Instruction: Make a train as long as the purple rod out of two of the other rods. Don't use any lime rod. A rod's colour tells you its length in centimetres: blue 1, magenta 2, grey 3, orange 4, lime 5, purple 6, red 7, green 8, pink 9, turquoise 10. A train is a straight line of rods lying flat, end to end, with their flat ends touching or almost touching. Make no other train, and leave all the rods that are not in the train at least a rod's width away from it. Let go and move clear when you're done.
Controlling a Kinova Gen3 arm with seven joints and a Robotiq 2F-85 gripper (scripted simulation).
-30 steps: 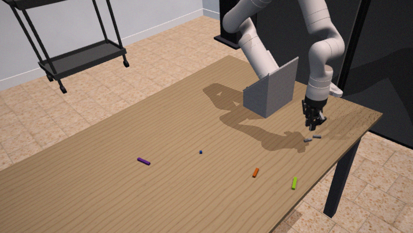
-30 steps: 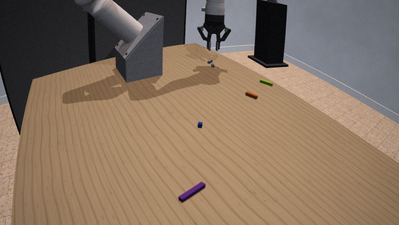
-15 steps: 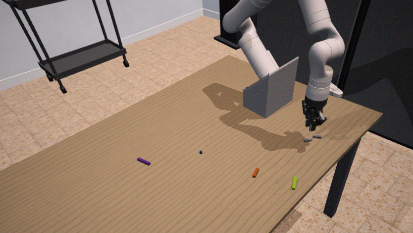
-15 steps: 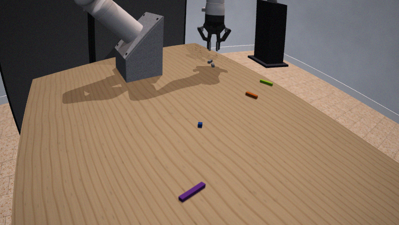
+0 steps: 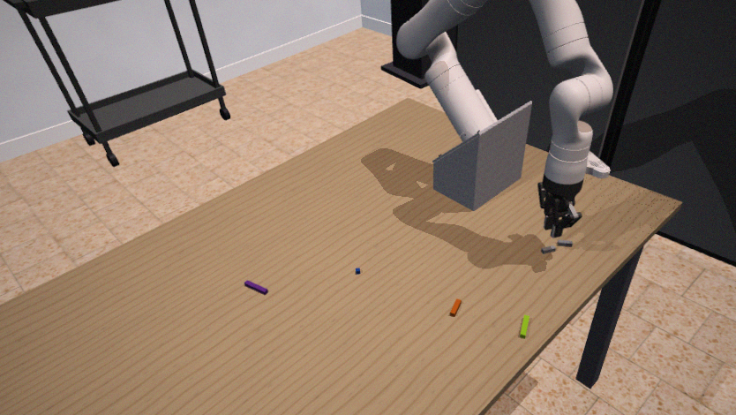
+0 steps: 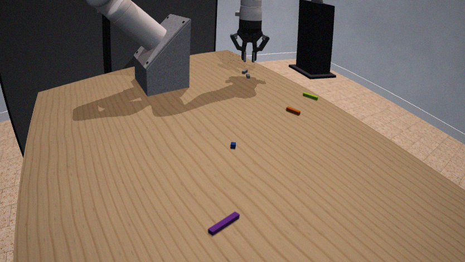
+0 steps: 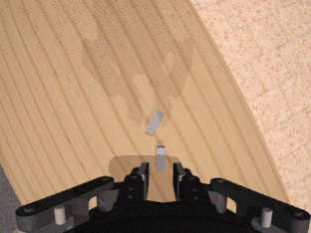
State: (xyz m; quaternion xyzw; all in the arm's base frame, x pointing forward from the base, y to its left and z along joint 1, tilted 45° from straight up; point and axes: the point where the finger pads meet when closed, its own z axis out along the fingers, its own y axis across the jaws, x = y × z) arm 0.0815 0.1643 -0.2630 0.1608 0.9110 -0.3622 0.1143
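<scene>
Right now the orange rod is 280 mm ahead of my hand, 70 mm below it and 10 mm to the right of it. Round my hand: lime rod: 210 mm ahead, 110 mm to the left, 70 mm below; then purple rod: 580 mm ahead, 340 mm to the right, 70 mm below; then blue rod: 380 mm ahead, 230 mm to the right, 70 mm below.
</scene>
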